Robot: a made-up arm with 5 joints.
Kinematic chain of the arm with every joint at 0, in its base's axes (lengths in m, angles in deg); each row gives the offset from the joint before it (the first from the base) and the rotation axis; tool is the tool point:
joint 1: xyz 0 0 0.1 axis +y
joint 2: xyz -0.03 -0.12 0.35 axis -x
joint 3: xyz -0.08 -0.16 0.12 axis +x
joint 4: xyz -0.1 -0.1 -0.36 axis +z
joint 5: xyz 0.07 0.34 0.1 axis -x
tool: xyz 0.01 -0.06 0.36
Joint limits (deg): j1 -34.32..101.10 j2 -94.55..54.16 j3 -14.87..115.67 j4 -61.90..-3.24 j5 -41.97..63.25
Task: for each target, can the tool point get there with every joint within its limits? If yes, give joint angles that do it. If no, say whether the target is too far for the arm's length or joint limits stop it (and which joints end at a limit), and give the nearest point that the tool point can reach.
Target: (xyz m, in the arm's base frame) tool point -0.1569 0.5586 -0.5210
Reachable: no: joint limits stop it (at a limit: joint 1, joint 2, joint 5) | nearest point 0.2511 0.1763 -0.1604 | short by 0.665 m
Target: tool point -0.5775 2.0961 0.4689
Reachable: no: too far | nearest point -0.3988 0.4140 0.5170 | short by 1.692 m
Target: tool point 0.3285 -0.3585 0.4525
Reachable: yes | joints 51.46 -4.64 95.25 -21.86 -17.63
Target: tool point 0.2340 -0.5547 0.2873
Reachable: yes | joints 1.71 -77.42 104.19 -40.93 49.90
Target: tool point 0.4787 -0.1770 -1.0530
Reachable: no: joint limits stop it (at a limit: joint 1, joint 3, joint 4, joint 5) | nearest point 0.5684 -0.1709 -0.4063 | short by 0.653 m
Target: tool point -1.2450 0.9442 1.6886
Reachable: no: too far | nearest point -0.6069 0.1957 0.8744 | short by 1.277 m
